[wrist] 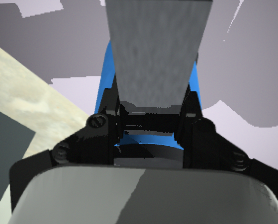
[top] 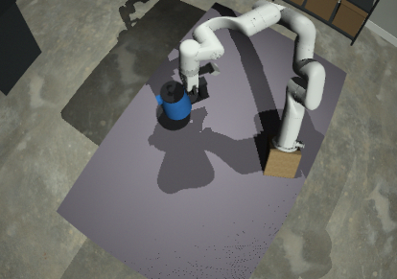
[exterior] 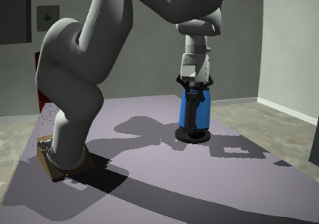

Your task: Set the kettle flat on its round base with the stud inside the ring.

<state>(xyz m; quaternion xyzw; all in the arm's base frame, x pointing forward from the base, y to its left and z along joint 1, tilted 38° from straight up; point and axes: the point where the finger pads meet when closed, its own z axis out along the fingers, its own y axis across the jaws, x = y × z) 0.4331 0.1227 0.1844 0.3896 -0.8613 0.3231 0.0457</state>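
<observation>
The blue kettle is 20 mm ahead of my hand, 20 mm to the left of it and 50 mm below it. The rest, counted from my hand: round black base: 50 mm ahead, 60 mm to the left, 180 mm below.
</observation>
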